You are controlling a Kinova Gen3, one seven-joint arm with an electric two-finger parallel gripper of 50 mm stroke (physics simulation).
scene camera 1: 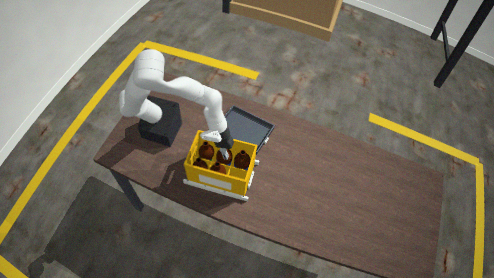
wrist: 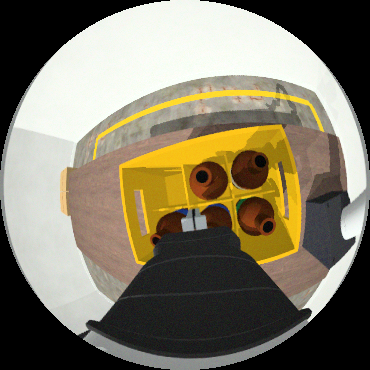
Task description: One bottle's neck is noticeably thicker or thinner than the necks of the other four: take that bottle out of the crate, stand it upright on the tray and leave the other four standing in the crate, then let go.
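Places are measured from the arm's base along level axes (x ahead, y left, z up), in centimetres.
Where they show: gripper, fingertip midpoint: (scene camera 1: 226,157) (wrist: 194,215); arm's base, link origin: (scene camera 1: 153,114).
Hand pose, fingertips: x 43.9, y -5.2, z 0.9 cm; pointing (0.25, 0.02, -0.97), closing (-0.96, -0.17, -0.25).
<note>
Each offset is from my fingertips to the top centre of the thing. "spot": to the spot under its first point. Level surfaces: height alone.
The yellow crate {dx -1.9, dy -1.5, dz +3.3 cm} (scene camera 1: 215,185) (wrist: 131,220) holds five brown bottles, all standing. In scene camera 1, the back row has a left bottle {dx -11.0, dy +1.0, dz +2.1 cm} (scene camera 1: 206,150) (wrist: 252,214), a middle bottle {dx -2.6, dy +2.9, dz +2.1 cm} (scene camera 1: 220,157) (wrist: 218,217) and a right bottle {dx +5.6, dy +4.6, dz +2.1 cm} (scene camera 1: 242,160) (wrist: 170,223). The front row has a left bottle {dx -9.5, dy -7.8, dz +2.1 cm} (scene camera 1: 200,164) (wrist: 246,172) and a middle bottle {dx -1.4, dy -5.7, dz +2.1 cm} (scene camera 1: 217,168) (wrist: 212,187); the front right compartment is empty. My gripper (scene camera 1: 226,156) (wrist: 194,215) is shut, its fingertips together with nothing seen between them, at the back middle bottle, whose neck is hidden. The dark tray {spot: dx +0.8, dy +26.9, dz -13.7 cm} (scene camera 1: 252,131) lies behind the crate, without a bottle.
The crate's high walls and dividers surround the bottles. White rails {dx -0.1, dy -11.2, dz -11.2 cm} (scene camera 1: 215,190) run along the crate's base. The robot's dark base block (scene camera 1: 161,124) (wrist: 326,227) stands on the wooden table {dz -14.2 cm} (scene camera 1: 345,200) (wrist: 97,200), left of the crate in scene camera 1.
</note>
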